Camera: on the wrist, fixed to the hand. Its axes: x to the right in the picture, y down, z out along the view.
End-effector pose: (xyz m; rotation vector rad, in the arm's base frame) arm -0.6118 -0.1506 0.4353 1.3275 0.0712 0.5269
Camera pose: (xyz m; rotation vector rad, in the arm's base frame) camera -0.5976 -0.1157 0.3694 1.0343 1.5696 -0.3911
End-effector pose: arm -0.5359 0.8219 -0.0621 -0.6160 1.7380 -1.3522
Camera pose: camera -0.5846 0.8189 -0.0040 1.1291 -0.9520 2.2421
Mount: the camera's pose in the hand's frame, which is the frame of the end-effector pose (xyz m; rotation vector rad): 0.0105 -0.0612 -0.0436 0.3395 0.6251 -1.4748
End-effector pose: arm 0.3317 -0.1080 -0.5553 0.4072 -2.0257 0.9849
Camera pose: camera 0.3847 -0.1132 -0.5012 1.3030 -0.5908 0.3571
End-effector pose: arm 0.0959 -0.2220 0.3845 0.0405 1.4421 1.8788
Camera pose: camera 0.1016 -0.2467 0.3130 -1.1865 1.4298 0.4044
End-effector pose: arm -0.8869 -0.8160 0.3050 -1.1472 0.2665 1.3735
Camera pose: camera -0.8122 -0.8295 0.3057 -1.0283 0.0291 -0.3260
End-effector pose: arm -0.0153 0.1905 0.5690 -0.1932 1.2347 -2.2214
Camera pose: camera -0.0667 0.2410 0.5929 0.1906 -0.5498 2.0905
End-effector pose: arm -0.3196 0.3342 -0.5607 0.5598 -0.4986 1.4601
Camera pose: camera -0.2589 0.3681 -0.5911 0.4903 0.6188 0.2045
